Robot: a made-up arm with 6 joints.
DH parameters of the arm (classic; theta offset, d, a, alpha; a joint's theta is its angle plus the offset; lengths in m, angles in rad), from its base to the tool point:
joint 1: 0 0.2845 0 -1.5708
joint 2: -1.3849 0 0.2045 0
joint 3: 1.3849 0 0.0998 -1.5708
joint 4: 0 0.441 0 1.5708
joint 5: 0 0 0.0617 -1.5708
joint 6: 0 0.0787 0 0
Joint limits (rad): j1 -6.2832..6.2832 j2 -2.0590..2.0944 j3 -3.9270..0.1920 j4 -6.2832..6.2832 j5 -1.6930..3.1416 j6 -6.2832..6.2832
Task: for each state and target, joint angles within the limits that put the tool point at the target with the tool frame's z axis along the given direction. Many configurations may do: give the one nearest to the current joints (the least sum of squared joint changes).
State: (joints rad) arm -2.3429 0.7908 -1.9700 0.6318 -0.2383 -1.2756
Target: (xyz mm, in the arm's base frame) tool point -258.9 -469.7 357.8 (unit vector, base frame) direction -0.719 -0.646 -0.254
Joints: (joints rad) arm -1.9176 0.0516 -1.0818 1.1205 -0.5322 -1.2756
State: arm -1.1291 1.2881 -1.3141 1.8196 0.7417 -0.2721
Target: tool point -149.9 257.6 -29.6 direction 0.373 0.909 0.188
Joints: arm -0.8939 1.7939 -0.5164 1.2174 1.1591 -0.2721
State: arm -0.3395 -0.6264 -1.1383 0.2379 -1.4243 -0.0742
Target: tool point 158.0 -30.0 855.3 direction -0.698 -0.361 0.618
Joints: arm -0.0206 -0.2558 -2.0256 0.3878 -1.6913 -0.0742
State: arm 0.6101 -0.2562 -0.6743 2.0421 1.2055 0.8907
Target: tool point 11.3 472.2 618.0 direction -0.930 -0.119 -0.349
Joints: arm 1.3544 -0.1560 -1.5450 1.2381 1.9373 0.8907
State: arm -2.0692 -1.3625 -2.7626 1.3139 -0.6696 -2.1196
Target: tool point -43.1 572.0 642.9 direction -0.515 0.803 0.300
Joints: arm -1.6503 -0.8449 -3.1513 1.1298 -0.6921 -2.1196
